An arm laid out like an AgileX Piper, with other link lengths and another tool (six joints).
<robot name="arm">
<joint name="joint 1" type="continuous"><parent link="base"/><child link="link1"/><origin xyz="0 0 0.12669" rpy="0 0 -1.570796"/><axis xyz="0 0 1"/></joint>
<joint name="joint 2" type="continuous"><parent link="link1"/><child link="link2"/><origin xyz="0 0 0" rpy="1.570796 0 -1.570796"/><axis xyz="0 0 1"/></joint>
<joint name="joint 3" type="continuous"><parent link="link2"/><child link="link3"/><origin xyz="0.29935 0.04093 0" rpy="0 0 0"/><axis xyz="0 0 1"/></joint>
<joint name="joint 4" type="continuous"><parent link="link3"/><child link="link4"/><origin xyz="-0.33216 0.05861 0" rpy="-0.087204 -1.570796 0"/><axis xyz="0 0 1"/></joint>
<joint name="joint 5" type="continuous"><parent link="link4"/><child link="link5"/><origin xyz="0 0 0" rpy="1.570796 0 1.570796"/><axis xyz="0 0 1"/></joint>
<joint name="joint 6" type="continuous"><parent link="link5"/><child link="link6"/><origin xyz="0 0.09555 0" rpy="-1.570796 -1.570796 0"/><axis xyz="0 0 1"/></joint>
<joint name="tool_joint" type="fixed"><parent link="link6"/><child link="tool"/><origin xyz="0.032 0.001 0.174" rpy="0 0.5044 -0.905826"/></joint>
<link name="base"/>
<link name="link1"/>
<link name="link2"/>
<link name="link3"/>
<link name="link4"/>
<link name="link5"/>
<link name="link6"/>
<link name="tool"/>
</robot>
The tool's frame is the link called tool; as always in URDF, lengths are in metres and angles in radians. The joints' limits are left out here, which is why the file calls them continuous.
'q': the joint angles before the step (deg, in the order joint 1, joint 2, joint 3, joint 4, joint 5, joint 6). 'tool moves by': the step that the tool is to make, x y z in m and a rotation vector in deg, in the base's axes. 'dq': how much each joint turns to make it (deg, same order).
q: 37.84, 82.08, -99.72, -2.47, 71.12, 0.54
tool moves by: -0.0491, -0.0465, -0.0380, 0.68, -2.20, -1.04
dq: -0.11, -17.21, 23.00, -1.52, -7.90, 1.13
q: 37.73, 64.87, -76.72, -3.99, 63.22, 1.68
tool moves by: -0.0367, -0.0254, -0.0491, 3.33, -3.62, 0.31
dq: -0.02, -15.03, 20.91, 0.16, -10.78, 0.61
